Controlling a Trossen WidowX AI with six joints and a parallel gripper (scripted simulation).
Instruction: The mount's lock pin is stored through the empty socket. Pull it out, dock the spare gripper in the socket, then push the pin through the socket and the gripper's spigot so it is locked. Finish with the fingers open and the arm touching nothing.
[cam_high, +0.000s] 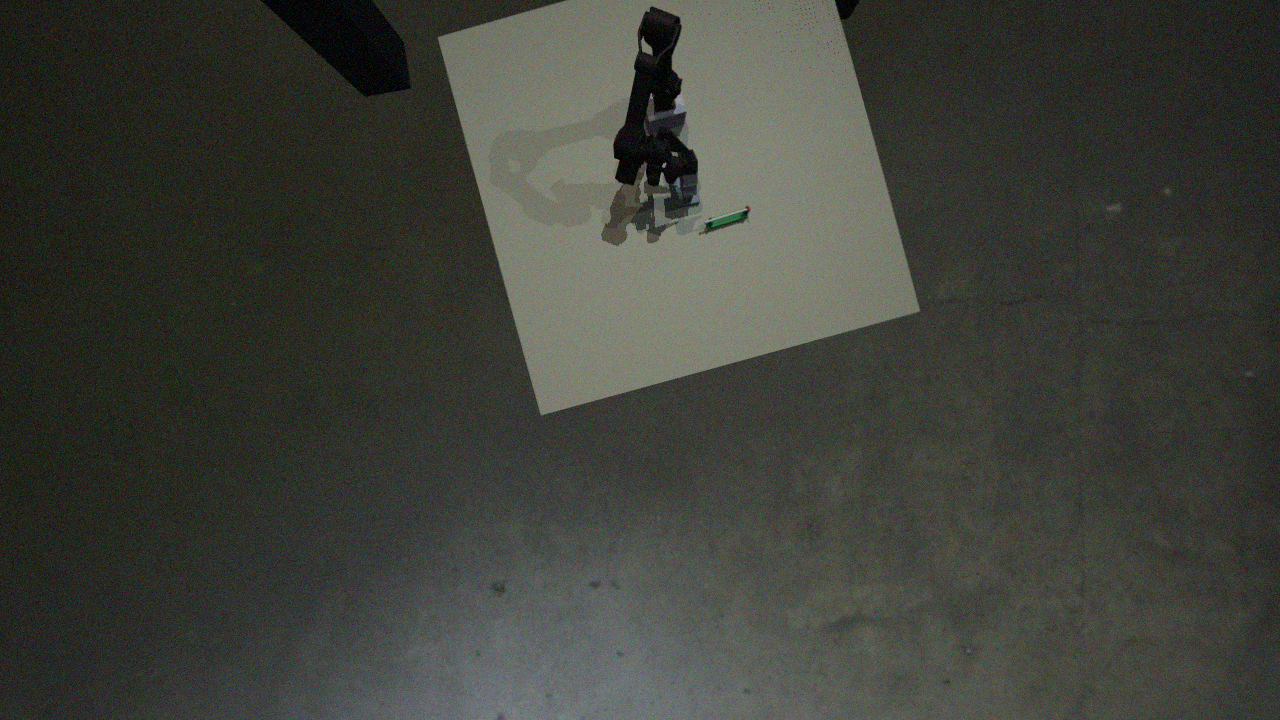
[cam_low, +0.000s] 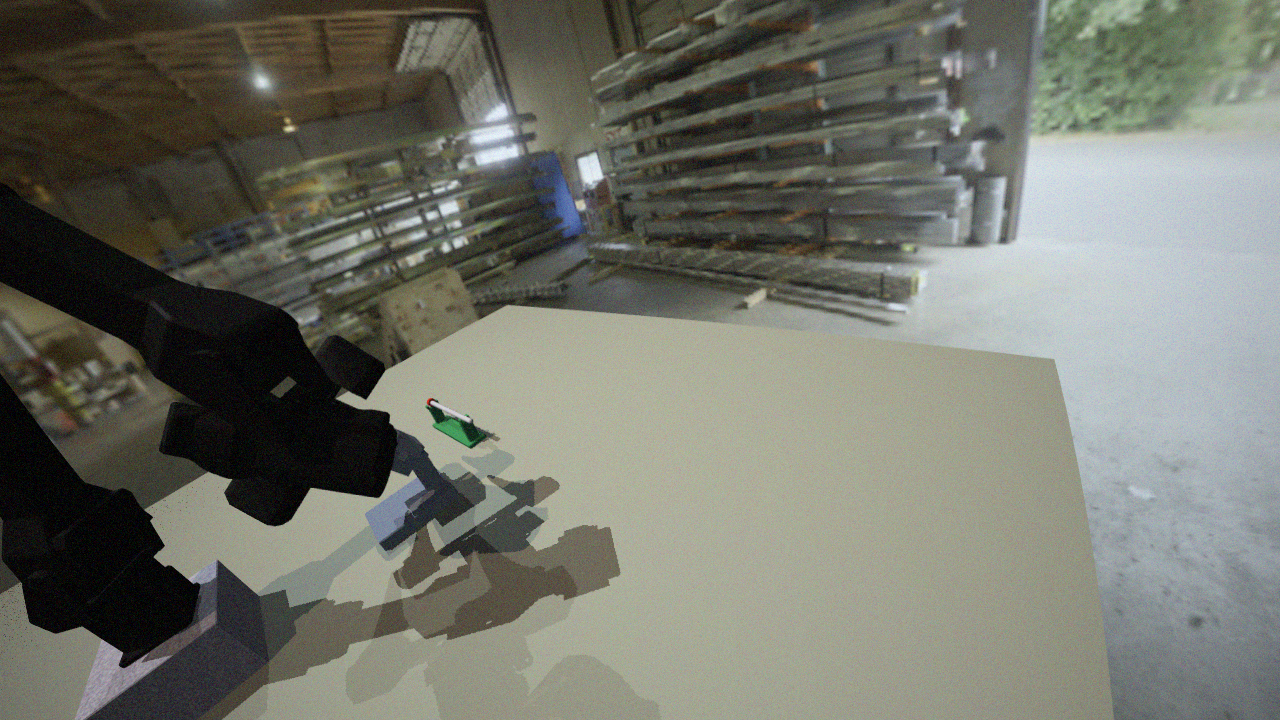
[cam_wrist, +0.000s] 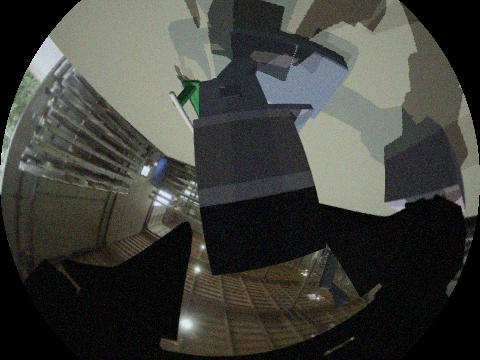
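Right now the dark grey spare gripper is 2 cm ahead of my gripper tip, 1 cm to the right of it and 3 cm below it. The rest, counted from my gripper tip: green cradle 14 cm ahead, 11 cm to the left, 13 cm below; then mount 3 cm ahead, 1 cm to the right, 10 cm below.
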